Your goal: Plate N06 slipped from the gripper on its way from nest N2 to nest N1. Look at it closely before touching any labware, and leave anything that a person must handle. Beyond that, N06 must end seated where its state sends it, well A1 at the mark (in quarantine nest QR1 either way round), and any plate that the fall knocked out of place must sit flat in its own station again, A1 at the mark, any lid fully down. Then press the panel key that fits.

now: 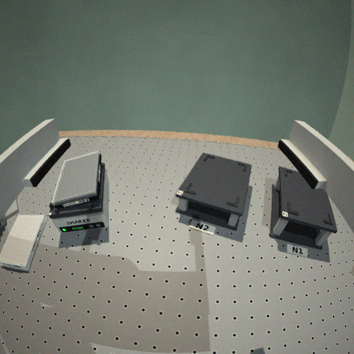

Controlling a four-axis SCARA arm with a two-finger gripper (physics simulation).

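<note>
My gripper [173, 125] is open, its two padded fingers wide apart at the left and right. A pale plate [77, 177] is on the shaker [79, 221] at the left; a dark band shows under its near edge, and I cannot tell whether it sits fully flat. Another pale plate [24, 241] lies low on the deck at the far left, partly in shadow. The small labels on both plates are unreadable, so I cannot tell which is N06. Nest N2 [215, 180] and nest N1 [305, 197] show bare dark tops with corner guides. QR1 and the panel key do not show.
The perforated deck [150, 235] extends around the stations, with a wooden edge [175, 137] behind them. Part of a grey object [8, 214] shows at the left border beyond the low plate. The shaker stands left of N2, and N1 is to its right. A broad shadow covers the lower left deck.
</note>
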